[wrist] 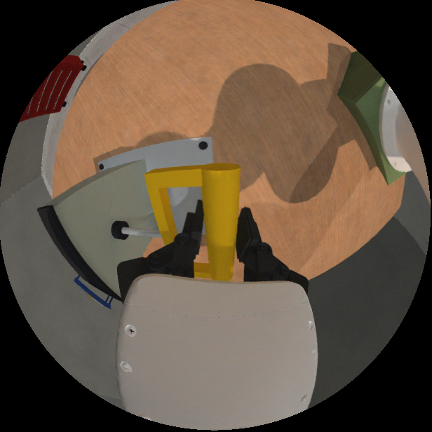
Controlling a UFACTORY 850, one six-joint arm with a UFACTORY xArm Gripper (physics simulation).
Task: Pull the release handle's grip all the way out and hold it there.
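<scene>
The release handle is a yellow frame with a thick upright yellow grip bar (221, 215) in the middle of the wrist view. A light metal rod (142, 232) runs from a black collar on the pale grey-green housing (95, 200) toward the yellow frame, so the handle stands some way out from the housing. My gripper (220, 215) is shut on the grip bar, with one black finger inside the frame and the other on the outer right side. The lower end of the bar is partly hidden by my gripper's body.
A grey base plate (160, 155) with black bolts lies under the housing on the wooden table top (165, 65). A green block-like base (372, 110) with a white round part stands at the right. A red slatted object (52, 90) is at the upper left, a blue handle (92, 292) at the lower left.
</scene>
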